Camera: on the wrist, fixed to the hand. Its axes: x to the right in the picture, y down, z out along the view.
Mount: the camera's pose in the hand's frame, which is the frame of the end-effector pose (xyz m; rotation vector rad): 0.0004 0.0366 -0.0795 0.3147 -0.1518 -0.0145
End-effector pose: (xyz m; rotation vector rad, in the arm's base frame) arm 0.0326 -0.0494 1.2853 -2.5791 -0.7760 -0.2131
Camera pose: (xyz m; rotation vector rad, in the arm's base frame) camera 0.0516 -0.1123 1.3431 -2.3100 -0.8106 0.0960
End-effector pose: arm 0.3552 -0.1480 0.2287 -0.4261 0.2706 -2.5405
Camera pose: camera 0.3444 -0.1704 0.1448 -0.4933 -0.1876 -2.4902
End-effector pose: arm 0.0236 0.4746 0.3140 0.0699 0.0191 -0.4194
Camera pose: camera 0.0386 0.5135 0.2370 0.3479 -0.1965 -0.4386
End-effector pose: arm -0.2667 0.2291 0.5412 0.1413 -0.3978 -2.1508
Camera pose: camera -0.2187 0.1912 0.4786 0.1585 -0.8253 -2.1071
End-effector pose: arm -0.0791 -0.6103 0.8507 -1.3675 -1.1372 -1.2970
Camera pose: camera -0.0561 -0.6947 0.8534 -1.2384 -1.3916 -0.9858
